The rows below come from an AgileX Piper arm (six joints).
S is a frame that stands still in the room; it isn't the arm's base.
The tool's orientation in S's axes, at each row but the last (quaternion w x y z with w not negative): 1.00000 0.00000 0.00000 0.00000; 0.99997 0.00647 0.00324 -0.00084; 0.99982 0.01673 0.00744 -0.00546; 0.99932 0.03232 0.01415 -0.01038; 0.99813 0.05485 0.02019 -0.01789; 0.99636 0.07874 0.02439 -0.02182; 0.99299 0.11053 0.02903 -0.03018; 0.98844 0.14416 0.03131 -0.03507; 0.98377 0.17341 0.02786 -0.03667; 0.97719 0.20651 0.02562 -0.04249; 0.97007 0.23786 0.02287 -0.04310; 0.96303 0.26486 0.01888 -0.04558
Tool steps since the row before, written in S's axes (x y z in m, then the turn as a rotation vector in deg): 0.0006 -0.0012 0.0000 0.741 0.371 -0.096; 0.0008 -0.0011 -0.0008 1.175 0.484 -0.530; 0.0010 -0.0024 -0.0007 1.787 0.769 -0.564; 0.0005 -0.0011 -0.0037 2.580 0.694 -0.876; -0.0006 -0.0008 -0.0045 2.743 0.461 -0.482; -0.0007 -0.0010 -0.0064 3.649 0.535 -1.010; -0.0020 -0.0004 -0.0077 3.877 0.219 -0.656; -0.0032 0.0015 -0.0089 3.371 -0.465 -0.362; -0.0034 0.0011 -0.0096 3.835 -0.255 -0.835; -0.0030 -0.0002 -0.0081 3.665 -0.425 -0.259; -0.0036 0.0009 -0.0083 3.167 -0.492 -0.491; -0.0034 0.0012 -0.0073 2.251 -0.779 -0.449
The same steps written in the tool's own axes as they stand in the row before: 0.0006 -0.0012 0.0000 0.741 0.371 -0.096; 0.0008 -0.0011 -0.0008 1.178 0.479 -0.529; 0.0010 -0.0024 -0.0006 1.787 0.770 -0.563; 0.0006 -0.0013 -0.0036 2.590 0.692 -0.848; -0.0004 -0.0013 -0.0044 2.744 0.510 -0.424; -0.0003 -0.0020 -0.0062 3.673 0.543 -0.916; -0.0015 -0.0022 -0.0075 3.894 0.328 -0.490; -0.0026 -0.0013 -0.0091 3.410 -0.283 -0.038; -0.0028 -0.0025 -0.0095 3.891 -0.208 -0.535; -0.0024 -0.0037 -0.0074 3.695 -0.148 0.055; -0.0031 -0.0034 -0.0079 3.220 -0.361 -0.131; -0.0030 -0.0030 -0.0069 2.328 -0.675 0.041
